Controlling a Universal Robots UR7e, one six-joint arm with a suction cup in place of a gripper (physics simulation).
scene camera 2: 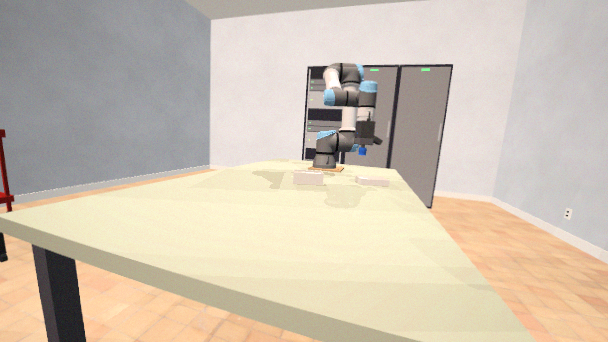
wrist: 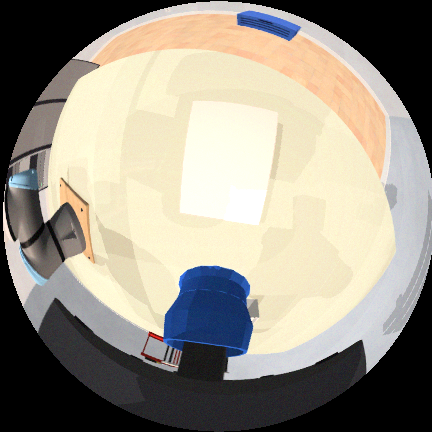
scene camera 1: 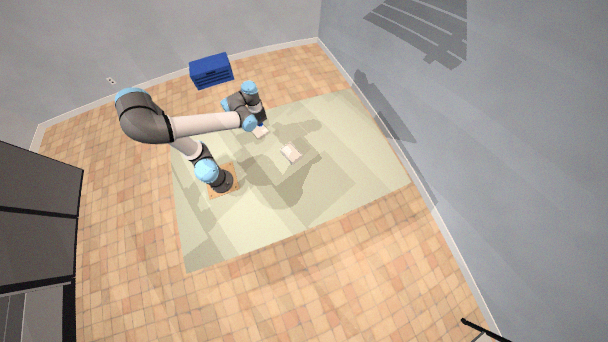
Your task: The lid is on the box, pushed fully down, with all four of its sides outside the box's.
Observation:
In view: my suction cup [wrist: 210, 307] and a white lid [wrist: 228, 150].

